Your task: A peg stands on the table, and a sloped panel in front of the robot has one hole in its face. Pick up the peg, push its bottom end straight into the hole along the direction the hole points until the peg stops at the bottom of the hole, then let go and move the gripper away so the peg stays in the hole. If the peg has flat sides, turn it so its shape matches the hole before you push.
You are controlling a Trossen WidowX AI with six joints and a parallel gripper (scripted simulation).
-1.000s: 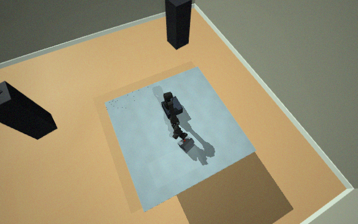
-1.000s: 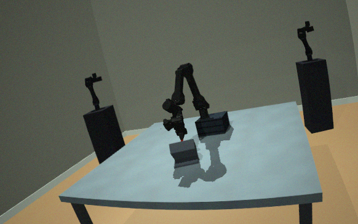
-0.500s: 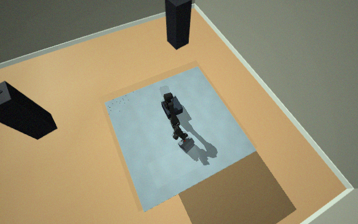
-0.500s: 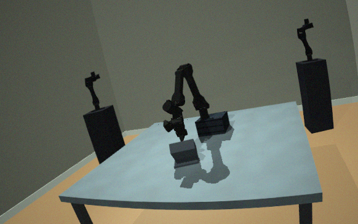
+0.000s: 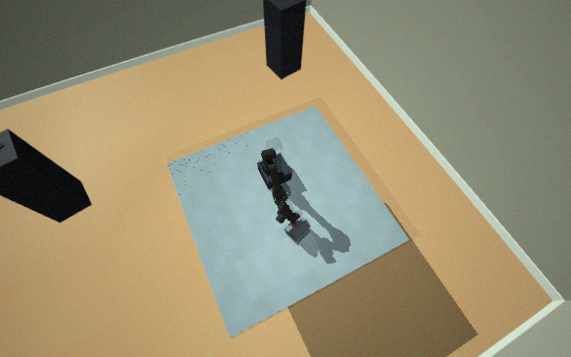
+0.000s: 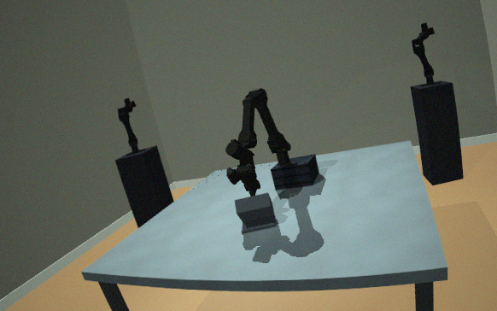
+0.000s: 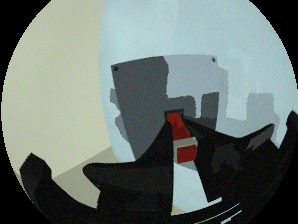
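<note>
Right now the red peg is 10 mm behind my gripper tip and 10 mm above it. Also, from my gripper tip: grey sloped panel block 30 mm below, 30 mm ahead, 10 mm to the left.
</note>
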